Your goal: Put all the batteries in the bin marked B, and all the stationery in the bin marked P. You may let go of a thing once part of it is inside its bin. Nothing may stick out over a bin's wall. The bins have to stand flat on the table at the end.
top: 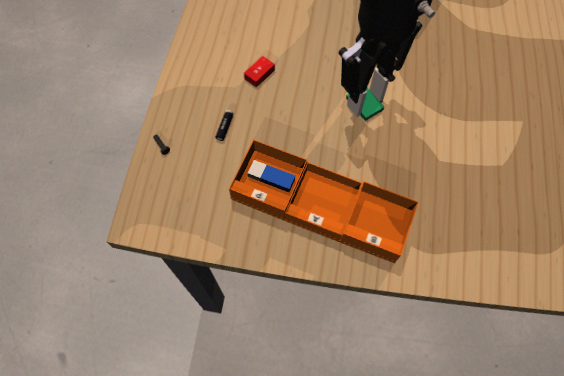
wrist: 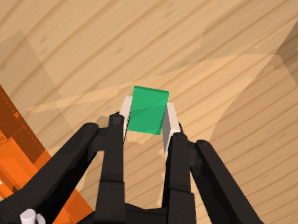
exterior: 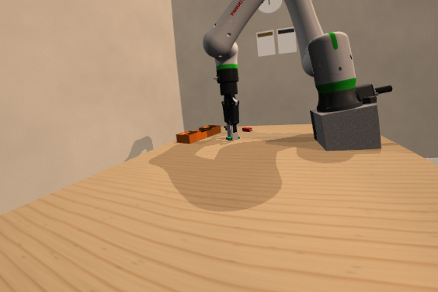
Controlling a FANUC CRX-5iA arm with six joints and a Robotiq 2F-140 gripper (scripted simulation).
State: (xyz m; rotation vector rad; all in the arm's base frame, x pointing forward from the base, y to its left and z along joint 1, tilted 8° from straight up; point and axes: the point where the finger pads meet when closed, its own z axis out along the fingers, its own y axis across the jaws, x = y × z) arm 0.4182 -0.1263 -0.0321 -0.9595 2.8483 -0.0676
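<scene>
My gripper is now 140 mm short of the white-and-blue eraser, 140 mm to the left of it and 20 mm above it. From my hand the other things lie so: orange bin row (180 mm ahead, 60 mm to the right, 10 mm below); then red battery pack (50 mm behind, 170 mm to the right, 30 mm below); then green pad (30 mm below).
</scene>
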